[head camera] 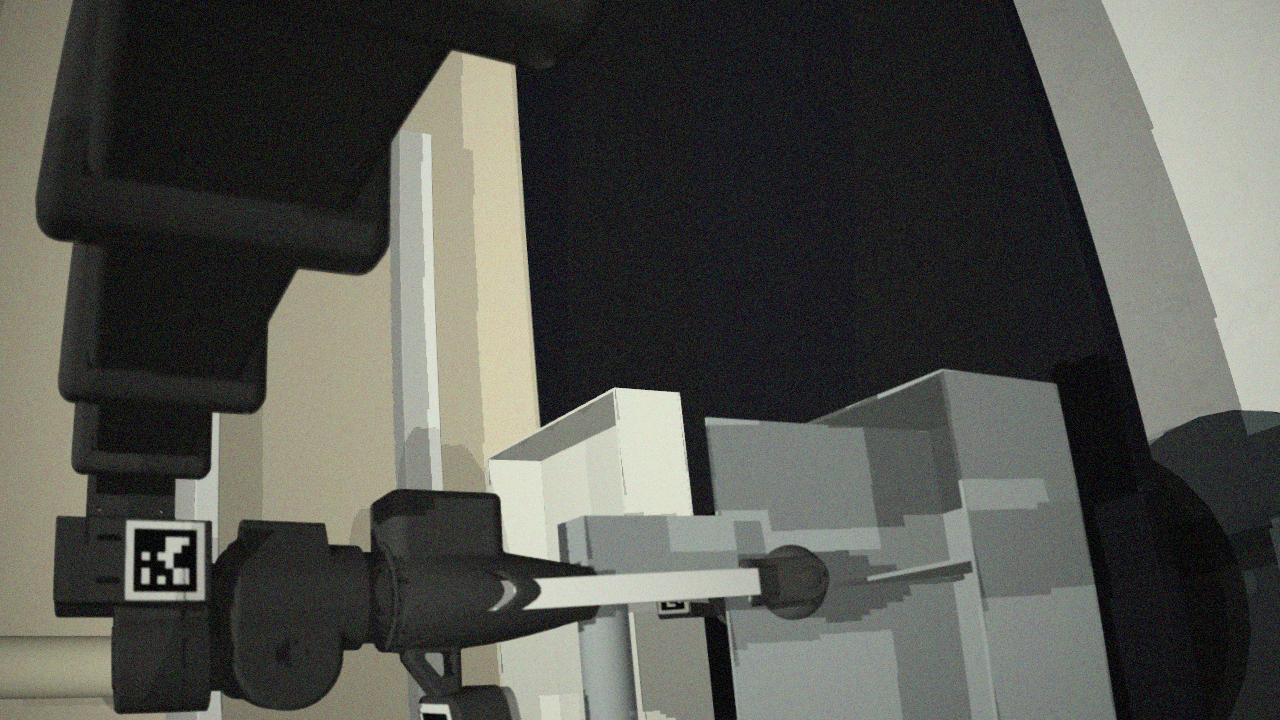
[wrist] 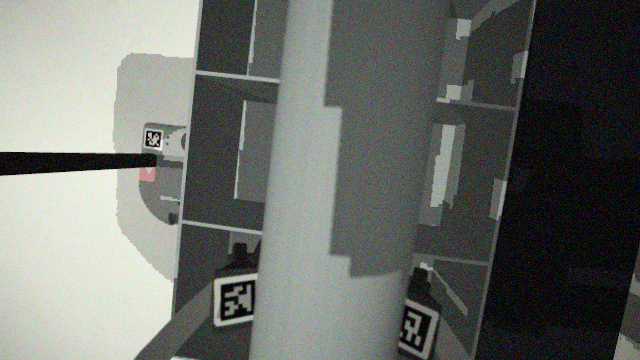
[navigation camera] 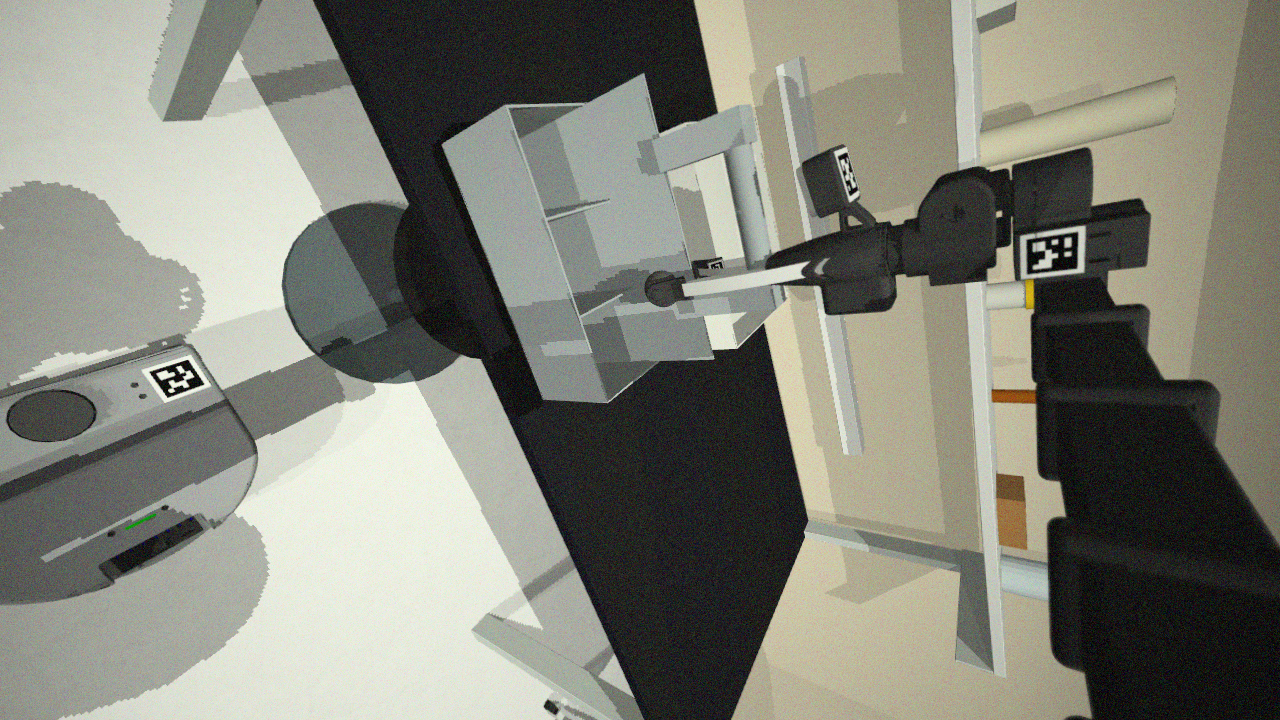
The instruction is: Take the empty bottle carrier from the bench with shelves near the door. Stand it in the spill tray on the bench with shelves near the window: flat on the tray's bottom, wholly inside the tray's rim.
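Frame: origin at the robot's base, x ahead, y left, z up, level; millimetres.
Seen in the pictures: gripper, fingertip midpoint: (head camera: pixel 789 586) (navigation camera: pixel 660 284); robot's base, link origin: (navigation camera: pixel 56 413).
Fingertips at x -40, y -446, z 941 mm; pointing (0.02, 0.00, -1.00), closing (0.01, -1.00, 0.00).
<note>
Offsets run from my fingertips to a thing's top centre. "pt": to the spot under its first point. Level surfaces: height alone.
The bottle carrier {dx +51, dy -1, dz +136 mm} (head camera: pixel 1020 537) (navigation camera: pixel 501 223) (wrist: pixel 215 150) is a grey open box with dividers and a thick round handle bar {pt dx +60, dy +11, dz +126 mm} (navigation camera: pixel 747 205) (wrist: pixel 310 150). It shows no bottles in the compartments in view. My gripper (head camera: pixel 738 591) (navigation camera: pixel 698 279) (wrist: pixel 328 262) has a fingertip on each side of the handle bar and is shut on it. The carrier hangs over the front part of the black bench; its exact height is unclear. A white open tray {pt dx -163, dy -330, dz -138 mm} (head camera: pixel 651 447) (navigation camera: pixel 726 333), which looks like the spill tray, stands at the wall side, partly hidden behind the carrier and gripper.
The black bench top {dz -178 mm} (head camera: pixel 805 223) (navigation camera: pixel 698 465) (wrist: pixel 575 175) runs along the beige wall. Shelf boards (navigation camera: pixel 981 429) with several items stand behind. A dark round stool (navigation camera: pixel 349 277) is at the bench's front edge. My base (navigation camera: pixel 116 501) (wrist: pixel 160 200) stands on the pale floor.
</note>
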